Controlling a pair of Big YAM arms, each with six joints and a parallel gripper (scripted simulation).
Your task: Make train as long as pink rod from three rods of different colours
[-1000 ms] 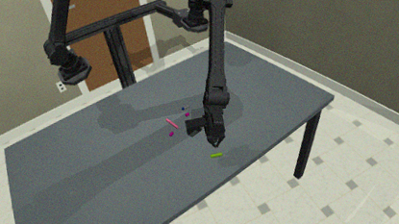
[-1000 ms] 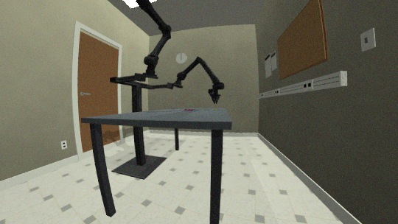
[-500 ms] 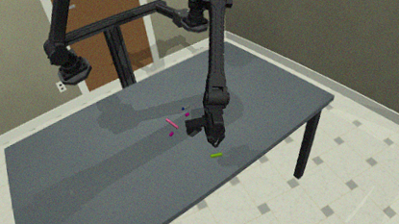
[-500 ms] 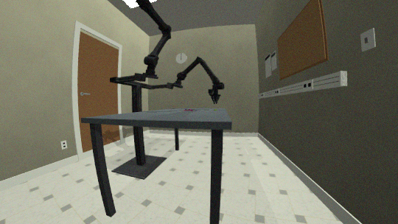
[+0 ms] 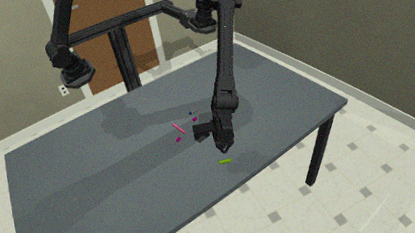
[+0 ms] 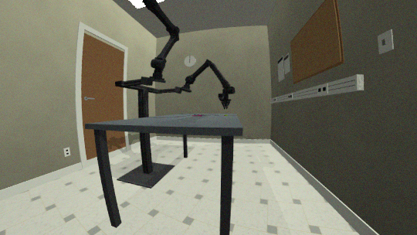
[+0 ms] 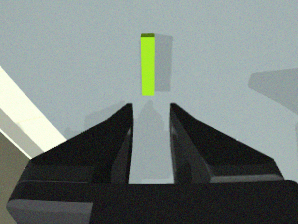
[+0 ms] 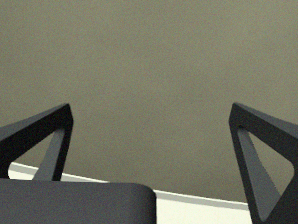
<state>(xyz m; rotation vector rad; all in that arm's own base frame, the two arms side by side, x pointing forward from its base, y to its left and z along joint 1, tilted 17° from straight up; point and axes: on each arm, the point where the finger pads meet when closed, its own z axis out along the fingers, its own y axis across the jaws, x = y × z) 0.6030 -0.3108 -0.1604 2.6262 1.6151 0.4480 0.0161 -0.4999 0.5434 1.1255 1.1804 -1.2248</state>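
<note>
Now: the lime rod 7 cm below my left hand. Round my left hand: pink rod 30 cm behind, 5 cm to the right, 7 cm below.
</note>
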